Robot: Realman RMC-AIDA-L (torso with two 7-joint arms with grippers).
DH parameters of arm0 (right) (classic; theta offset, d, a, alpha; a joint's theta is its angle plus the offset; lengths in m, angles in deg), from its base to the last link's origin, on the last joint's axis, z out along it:
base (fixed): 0 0 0 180
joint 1: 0 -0.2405 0 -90
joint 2: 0 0 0 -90
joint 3: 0 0.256 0 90
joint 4: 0 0 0 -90
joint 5: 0 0.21 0 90
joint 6: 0 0 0 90
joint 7: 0 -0.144 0 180
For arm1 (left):
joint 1: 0 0.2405 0 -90
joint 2: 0 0 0 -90
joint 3: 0 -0.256 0 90
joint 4: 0 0 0 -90
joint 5: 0 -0.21 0 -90
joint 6: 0 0 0 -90
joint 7: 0 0.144 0 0
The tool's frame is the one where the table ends.
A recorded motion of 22 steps. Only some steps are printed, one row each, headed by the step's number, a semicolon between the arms.
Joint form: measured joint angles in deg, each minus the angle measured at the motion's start. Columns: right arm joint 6, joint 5, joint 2, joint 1, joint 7, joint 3, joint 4; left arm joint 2, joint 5, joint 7, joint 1, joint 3, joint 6, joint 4.
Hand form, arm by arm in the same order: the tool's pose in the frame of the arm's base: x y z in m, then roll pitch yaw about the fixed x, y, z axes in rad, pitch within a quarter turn. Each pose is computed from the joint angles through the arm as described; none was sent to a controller.
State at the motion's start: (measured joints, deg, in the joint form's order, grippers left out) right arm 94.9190 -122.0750 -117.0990 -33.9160 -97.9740 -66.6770 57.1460; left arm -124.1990 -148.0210 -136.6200 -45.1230 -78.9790 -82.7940 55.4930
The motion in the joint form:
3: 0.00 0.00 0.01 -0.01 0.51 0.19 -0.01; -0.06 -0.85 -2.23 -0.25 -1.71 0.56 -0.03
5: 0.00 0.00 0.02 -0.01 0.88 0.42 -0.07; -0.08 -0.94 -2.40 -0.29 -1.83 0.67 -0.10
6: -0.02 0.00 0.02 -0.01 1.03 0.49 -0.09; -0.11 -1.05 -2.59 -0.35 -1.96 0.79 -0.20
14: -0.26 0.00 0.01 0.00 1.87 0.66 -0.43; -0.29 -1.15 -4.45 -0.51 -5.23 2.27 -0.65
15: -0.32 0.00 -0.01 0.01 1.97 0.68 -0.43; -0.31 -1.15 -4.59 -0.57 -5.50 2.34 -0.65
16: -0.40 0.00 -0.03 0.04 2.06 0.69 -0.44; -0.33 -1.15 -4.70 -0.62 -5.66 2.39 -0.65
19: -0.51 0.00 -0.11 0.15 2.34 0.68 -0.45; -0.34 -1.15 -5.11 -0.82 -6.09 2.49 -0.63
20: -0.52 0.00 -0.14 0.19 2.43 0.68 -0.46; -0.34 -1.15 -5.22 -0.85 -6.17 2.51 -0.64
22: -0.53 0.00 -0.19 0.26 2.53 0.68 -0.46; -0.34 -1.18 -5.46 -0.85 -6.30 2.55 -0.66
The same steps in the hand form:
3: 0.2014 0.3317 -0.0090 3.1004 0.0490 -0.2255; -0.1688 0.3563 -0.0776 -2.8635 0.3489 0.6219
5: 0.2017 0.3320 -0.0085 3.1027 0.0517 -0.2216; -0.1689 0.3564 -0.0780 -2.8611 0.3501 0.6233
6: 0.2018 0.3322 -0.0084 3.1037 0.0526 -0.2198; -0.1689 0.3564 -0.0785 -2.8586 0.3516 0.6250
14: 0.2029 0.3325 -0.0087 3.1069 0.0555 -0.2116; -0.1675 0.3537 -0.0868 -2.8438 0.3747 0.6191
15: 0.2029 0.3326 -0.0088 3.1080 0.0562 -0.2102; -0.1670 0.3535 -0.0874 -2.8433 0.3768 0.6172
16: 0.2031 0.3326 -0.0089 3.1092 0.0567 -0.2094; -0.1666 0.3535 -0.0878 -2.8428 0.3778 0.6163
19: 0.2035 0.3323 -0.0095 3.1102 0.0579 -0.2065; -0.1651 0.3536 -0.0887 -2.8403 0.3803 0.6147
20: 0.2036 0.3321 -0.0097 3.1100 0.0584 -0.2058; -0.1649 0.3535 -0.0889 -2.8396 0.3807 0.6154
22: 0.2038 0.3317 -0.0100 3.1097 0.0591 -0.2053; -0.1650 0.3534 -0.0891 -2.8376 0.3813 0.6184

